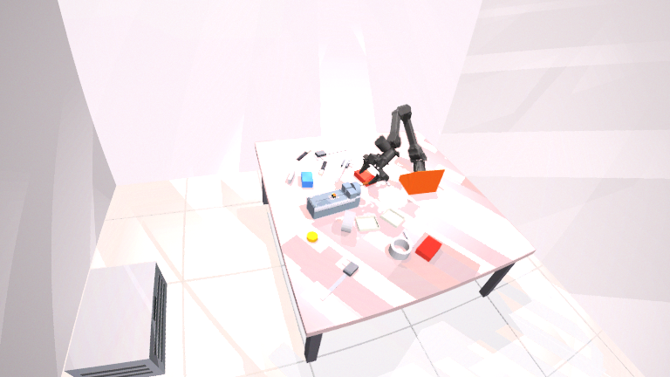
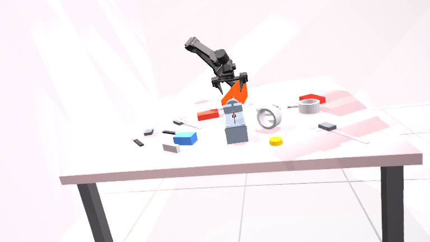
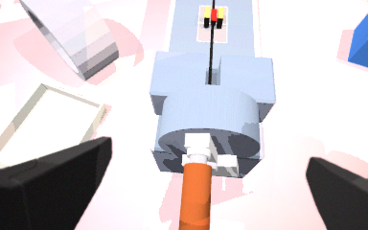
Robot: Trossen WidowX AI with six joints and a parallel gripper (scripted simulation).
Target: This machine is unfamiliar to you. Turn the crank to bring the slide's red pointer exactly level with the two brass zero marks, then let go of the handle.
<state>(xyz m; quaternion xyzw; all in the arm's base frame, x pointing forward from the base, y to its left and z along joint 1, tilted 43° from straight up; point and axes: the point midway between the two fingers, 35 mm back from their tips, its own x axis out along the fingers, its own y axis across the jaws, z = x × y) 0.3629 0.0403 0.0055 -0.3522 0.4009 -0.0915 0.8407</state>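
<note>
The orange handle is 2 cm behind my gripper tip and 3 cm below it. Round my gripper tip: red pointer (16 cm ahead, 2 cm to the left, 7 cm below); yellow disc (32 cm ahead, 19 cm to the left, 14 cm below); blue block (23 cm ahead, 21 cm to the right, 13 cm below).
</note>
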